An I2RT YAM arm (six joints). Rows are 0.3 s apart.
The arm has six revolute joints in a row. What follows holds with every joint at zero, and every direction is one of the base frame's.
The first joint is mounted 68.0 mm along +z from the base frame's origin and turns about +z.
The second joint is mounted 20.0 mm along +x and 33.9 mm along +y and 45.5 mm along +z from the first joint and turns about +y.
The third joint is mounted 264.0 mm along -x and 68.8 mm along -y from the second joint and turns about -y.
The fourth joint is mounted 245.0 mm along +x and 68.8 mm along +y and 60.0 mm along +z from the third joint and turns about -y.
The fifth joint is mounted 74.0 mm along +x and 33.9 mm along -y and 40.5 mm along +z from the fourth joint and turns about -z.
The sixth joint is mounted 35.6 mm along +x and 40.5 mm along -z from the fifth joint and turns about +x.
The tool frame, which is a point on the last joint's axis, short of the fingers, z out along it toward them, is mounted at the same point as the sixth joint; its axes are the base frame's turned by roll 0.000, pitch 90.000 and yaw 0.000 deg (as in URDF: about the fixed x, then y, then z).
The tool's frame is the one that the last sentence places.
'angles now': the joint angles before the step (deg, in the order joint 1, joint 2, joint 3, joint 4, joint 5, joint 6). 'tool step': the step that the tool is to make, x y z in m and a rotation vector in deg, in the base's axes. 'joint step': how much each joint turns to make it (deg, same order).
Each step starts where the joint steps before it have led.
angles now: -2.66, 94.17, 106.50, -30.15, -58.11, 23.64
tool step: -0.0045, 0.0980, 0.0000, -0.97, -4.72, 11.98
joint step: 15.85, 1.37, 0.00, 5.54, 4.09, -0.53
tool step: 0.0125, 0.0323, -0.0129, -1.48, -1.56, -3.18
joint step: 4.70, 2.97, -0.04, 4.10, 8.09, -0.02
